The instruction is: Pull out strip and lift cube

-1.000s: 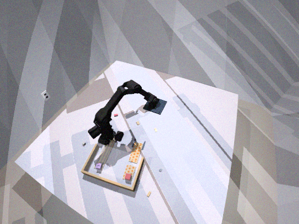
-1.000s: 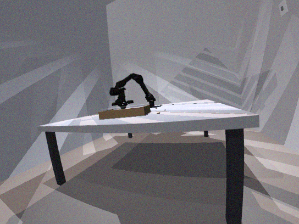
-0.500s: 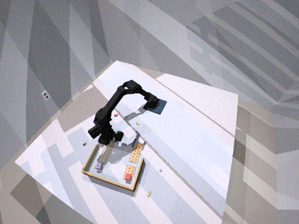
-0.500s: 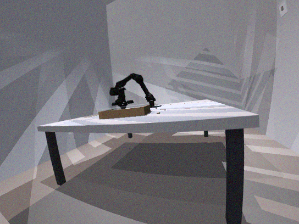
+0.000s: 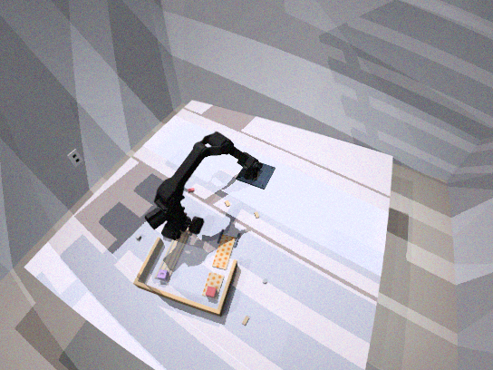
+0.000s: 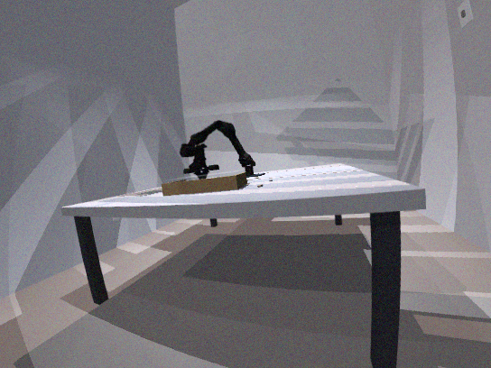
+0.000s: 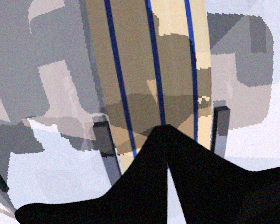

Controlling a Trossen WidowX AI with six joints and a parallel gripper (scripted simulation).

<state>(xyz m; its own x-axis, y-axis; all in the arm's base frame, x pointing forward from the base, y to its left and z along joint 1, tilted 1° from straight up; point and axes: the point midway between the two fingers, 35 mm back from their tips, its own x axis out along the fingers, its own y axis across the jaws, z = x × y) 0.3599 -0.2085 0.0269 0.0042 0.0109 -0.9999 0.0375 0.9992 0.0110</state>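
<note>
My gripper tip is now 9 cm short of the strip.
</note>
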